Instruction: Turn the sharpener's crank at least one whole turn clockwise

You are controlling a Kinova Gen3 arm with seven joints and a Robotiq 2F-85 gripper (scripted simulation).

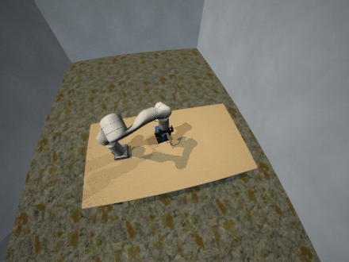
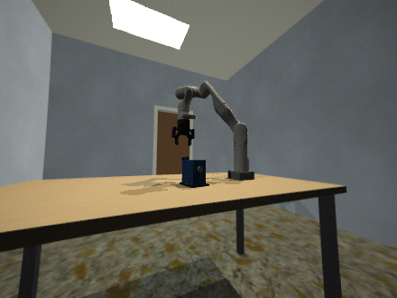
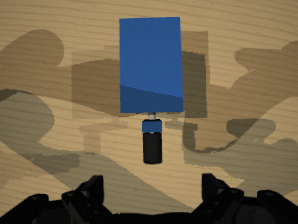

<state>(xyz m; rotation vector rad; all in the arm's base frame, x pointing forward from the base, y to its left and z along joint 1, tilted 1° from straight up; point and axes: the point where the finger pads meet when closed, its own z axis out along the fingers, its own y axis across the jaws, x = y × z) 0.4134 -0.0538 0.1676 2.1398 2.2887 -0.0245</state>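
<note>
My gripper is now 2 cm to the right of the black knob and 9 cm above it.
</note>
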